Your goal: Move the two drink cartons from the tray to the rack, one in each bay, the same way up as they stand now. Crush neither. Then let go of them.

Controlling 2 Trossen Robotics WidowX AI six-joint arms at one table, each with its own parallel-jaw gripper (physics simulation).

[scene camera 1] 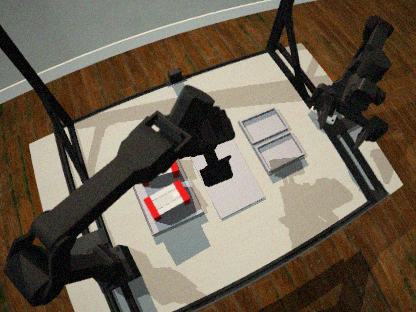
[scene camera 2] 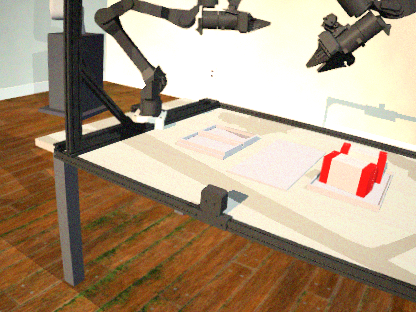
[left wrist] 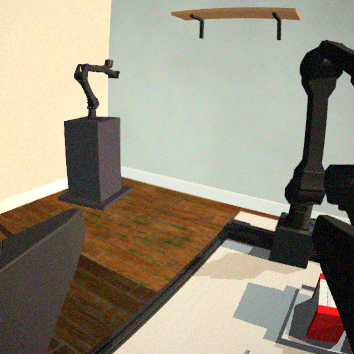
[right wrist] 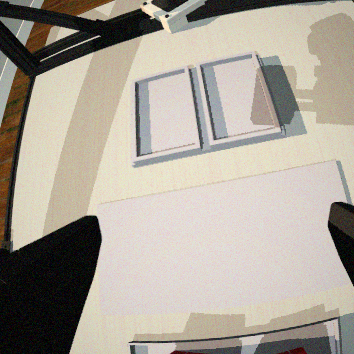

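Pixels of known places: left gripper, fingertip midpoint: (scene camera 1: 338, 139) (scene camera 2: 268, 23) (left wrist: 203, 225); right gripper, fingertip midpoint: (scene camera 2: 312, 69) (right wrist: 218, 222); left arm's base, link origin: (scene camera 2: 149, 113); right arm's base, link origin: (scene camera 1: 110, 268) (left wrist: 297, 222).
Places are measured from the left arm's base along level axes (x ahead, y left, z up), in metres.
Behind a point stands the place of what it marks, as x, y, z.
Note:
Two white drink cartons with red ends stand side by side in the pale tray (scene camera 1: 197, 213) @(0.587, -0.197, -0.030) (scene camera 2: 340, 196) @(0.509, -0.444, -0.026). The nearer carton (scene camera 1: 167, 199) @(0.612, -0.285, 0.037) is clear in scene camera 1; the other is partly behind the right arm. One carton (scene camera 2: 345, 172) @(0.527, -0.398, 0.016) hides much of the other in scene camera 2. The pale rack (scene camera 1: 272, 138) @(0.229, -0.121, -0.026) (scene camera 2: 200, 150) @(0.177, -0.221, -0.029) (right wrist: 167, 152) @(0.268, -0.207, -0.016) has two empty bays. My right gripper (scene camera 1: 231, 146) @(0.448, -0.222, 0.226) (scene camera 2: 314, 68) @(0.448, -0.222, 0.226) (right wrist: 218, 222) @(0.448, -0.222, 0.226) is open and empty, high above the table between tray and rack. My left gripper (scene camera 1: 340, 131) @(0.350, 0.000, 0.325) (scene camera 2: 269, 23) @(0.350, 0.000, 0.325) (left wrist: 203, 225) @(0.350, 0.000, 0.325) is open and empty, high up beyond the rack.
A flat pale panel (scene camera 1: 240, 195) (scene camera 2: 280, 162) (right wrist: 220, 260) lies between the tray and the rack. Dark frame rails run along the table edges, with upright posts at the corners. A small dark block (scene camera 1: 175, 75) @(0.222, -0.539, 0.011) (scene camera 2: 214, 200) @(0.213, -0.562, 0.002) is fixed at one long edge.

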